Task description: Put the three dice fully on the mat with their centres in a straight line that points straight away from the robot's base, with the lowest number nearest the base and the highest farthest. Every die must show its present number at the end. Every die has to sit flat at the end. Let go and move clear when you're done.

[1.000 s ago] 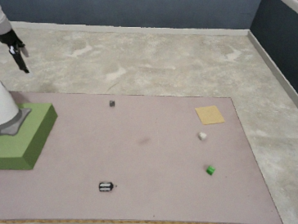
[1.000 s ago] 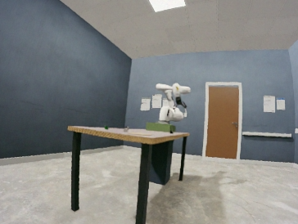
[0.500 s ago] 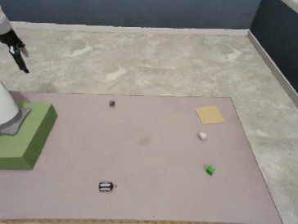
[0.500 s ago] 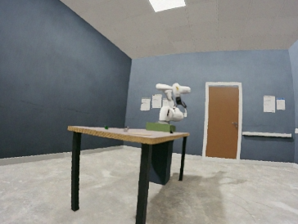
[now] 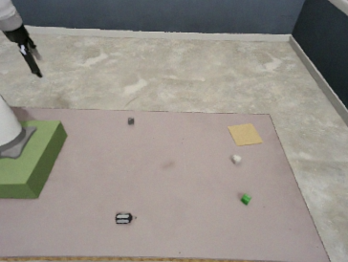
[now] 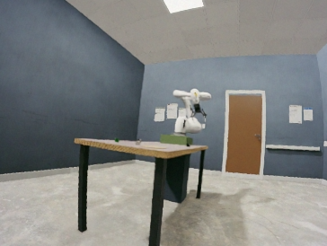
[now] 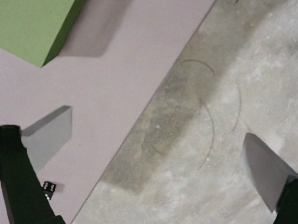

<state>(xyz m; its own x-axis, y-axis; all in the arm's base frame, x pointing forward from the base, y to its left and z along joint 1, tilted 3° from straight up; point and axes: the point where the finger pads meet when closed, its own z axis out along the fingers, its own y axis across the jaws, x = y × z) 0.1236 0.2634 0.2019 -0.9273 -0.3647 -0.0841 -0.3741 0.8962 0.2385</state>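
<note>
Right now the green die is 900 mm ahead of my hand, 480 mm to the right of it and 290 mm below it. Round my hand: white die (900 mm ahead, 280 mm to the right, 290 mm below); mat (980 mm ahead, 110 mm to the right, 300 mm below); black die (370 mm ahead, 30 mm to the right, 290 mm below).
</note>
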